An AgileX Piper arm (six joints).
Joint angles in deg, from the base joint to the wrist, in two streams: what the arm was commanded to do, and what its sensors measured. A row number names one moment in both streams.
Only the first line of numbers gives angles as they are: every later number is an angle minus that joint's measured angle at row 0.
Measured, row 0:
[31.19, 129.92, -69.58, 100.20, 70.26, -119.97]
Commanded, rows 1 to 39:
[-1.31, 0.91, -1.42, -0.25, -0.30, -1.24]
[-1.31, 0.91, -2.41, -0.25, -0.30, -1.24]
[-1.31, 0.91, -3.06, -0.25, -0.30, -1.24]
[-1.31, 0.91, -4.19, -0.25, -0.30, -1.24]
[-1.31, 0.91, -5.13, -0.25, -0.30, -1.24]
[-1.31, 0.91, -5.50, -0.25, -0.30, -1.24]
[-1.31, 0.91, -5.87, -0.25, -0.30, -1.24]
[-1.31, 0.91, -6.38, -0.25, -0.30, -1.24]
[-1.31, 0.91, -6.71, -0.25, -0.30, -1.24]
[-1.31, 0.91, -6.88, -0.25, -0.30, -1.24]
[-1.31, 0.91, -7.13, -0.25, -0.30, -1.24]
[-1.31, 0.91, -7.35, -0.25, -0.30, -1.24]
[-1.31, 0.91, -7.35, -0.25, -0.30, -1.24]
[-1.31, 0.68, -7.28, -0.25, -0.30, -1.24]
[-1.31, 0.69, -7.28, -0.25, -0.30, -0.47]
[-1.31, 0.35, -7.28, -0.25, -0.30, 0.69]
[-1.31, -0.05, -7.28, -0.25, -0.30, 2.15]
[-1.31, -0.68, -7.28, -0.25, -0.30, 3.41]
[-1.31, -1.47, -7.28, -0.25, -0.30, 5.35]
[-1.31, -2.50, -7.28, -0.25, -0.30, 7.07]
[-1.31, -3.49, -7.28, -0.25, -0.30, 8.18]
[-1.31, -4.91, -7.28, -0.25, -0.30, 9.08]
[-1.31, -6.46, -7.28, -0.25, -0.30, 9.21]
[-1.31, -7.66, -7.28, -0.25, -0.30, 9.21]
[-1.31, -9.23, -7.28, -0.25, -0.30, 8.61]
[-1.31, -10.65, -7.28, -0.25, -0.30, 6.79]
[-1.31, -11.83, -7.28, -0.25, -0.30, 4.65]
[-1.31, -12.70, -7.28, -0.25, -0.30, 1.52]
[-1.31, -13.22, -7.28, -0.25, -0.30, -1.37]
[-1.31, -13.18, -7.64, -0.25, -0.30, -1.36]
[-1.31, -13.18, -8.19, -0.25, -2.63, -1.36]
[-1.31, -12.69, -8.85, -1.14, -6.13, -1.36]
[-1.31, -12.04, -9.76, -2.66, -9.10, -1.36]
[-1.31, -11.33, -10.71, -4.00, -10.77, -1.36]
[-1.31, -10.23, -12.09, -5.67, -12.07, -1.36]
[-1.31, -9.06, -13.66, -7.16, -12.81, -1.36]
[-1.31, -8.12, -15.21, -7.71, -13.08, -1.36]
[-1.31, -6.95, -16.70, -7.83, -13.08, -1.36]
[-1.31, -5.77, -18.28, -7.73, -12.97, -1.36]
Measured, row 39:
[-1.02, -9.16, -13.24, -6.28, -11.42, -0.01]
